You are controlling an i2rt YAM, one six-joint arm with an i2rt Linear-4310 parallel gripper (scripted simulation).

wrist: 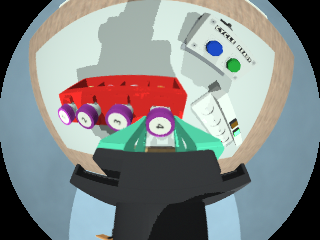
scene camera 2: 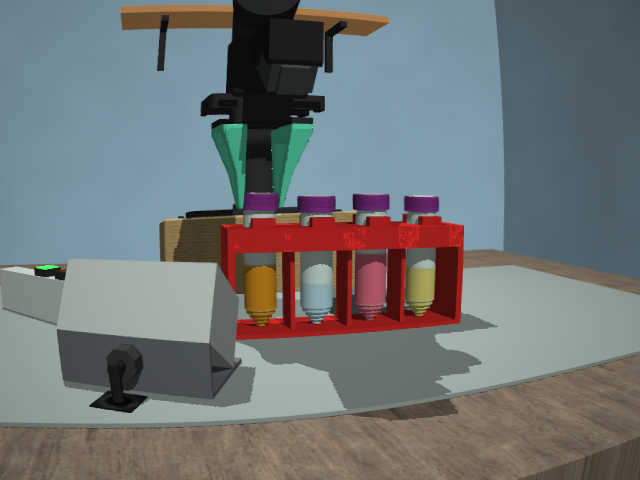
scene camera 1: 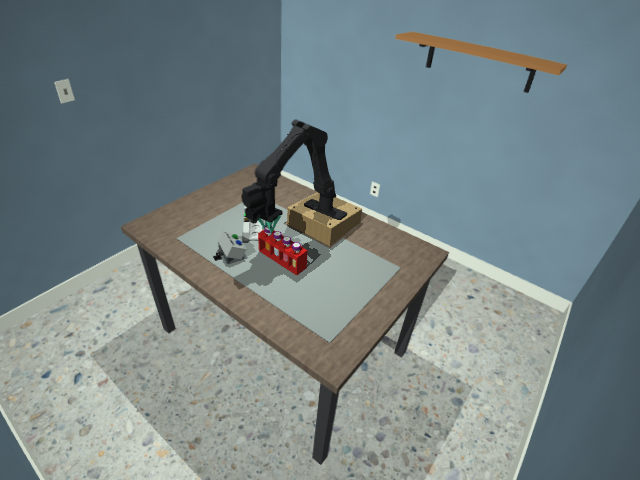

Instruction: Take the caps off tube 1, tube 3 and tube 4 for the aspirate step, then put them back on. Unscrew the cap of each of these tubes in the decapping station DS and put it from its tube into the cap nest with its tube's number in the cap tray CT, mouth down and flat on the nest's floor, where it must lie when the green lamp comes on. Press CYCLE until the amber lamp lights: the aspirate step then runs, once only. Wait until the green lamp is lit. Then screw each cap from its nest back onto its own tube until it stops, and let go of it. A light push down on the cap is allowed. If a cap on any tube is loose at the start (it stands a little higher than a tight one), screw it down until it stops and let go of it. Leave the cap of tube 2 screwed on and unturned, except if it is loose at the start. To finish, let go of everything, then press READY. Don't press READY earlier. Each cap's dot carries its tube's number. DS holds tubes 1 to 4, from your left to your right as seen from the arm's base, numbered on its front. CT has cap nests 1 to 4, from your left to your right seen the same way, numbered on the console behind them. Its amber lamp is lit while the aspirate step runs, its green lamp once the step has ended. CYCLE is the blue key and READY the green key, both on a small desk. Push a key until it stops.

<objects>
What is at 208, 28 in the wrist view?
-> A grey key desk.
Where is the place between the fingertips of the gripper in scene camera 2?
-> At 259, 208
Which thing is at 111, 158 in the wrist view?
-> The gripper.
</objects>
